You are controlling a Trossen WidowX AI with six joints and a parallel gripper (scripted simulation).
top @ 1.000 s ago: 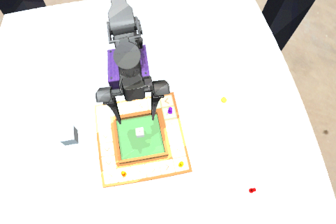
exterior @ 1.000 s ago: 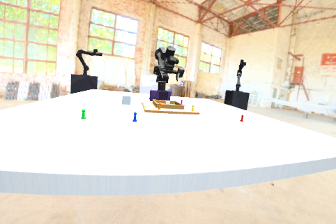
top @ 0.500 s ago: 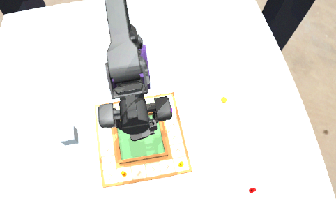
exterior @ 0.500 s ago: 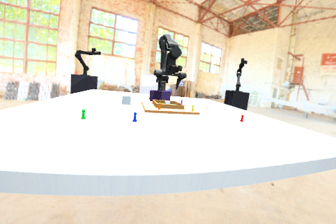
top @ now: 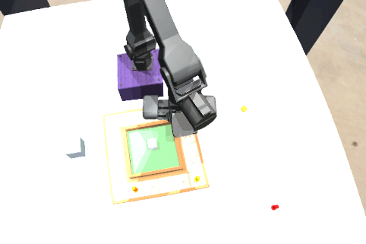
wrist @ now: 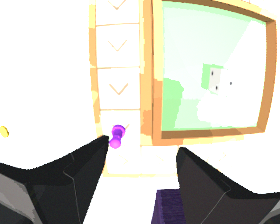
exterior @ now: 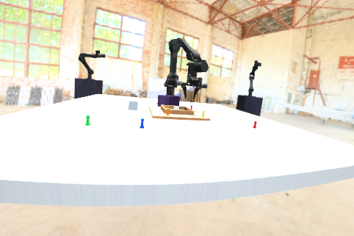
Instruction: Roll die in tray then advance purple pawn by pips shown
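The purple pawn is 6 cm below my gripper tip, 3 cm behind it and 2 cm to the left of it. Round my gripper tip: yellow pawn 15 cm ahead, 6 cm to the left, 6 cm below; white die 8 cm to the right, 6 cm below, 5 cm ahead; orange pawn 19 cm ahead, 12 cm to the right, 6 cm below.
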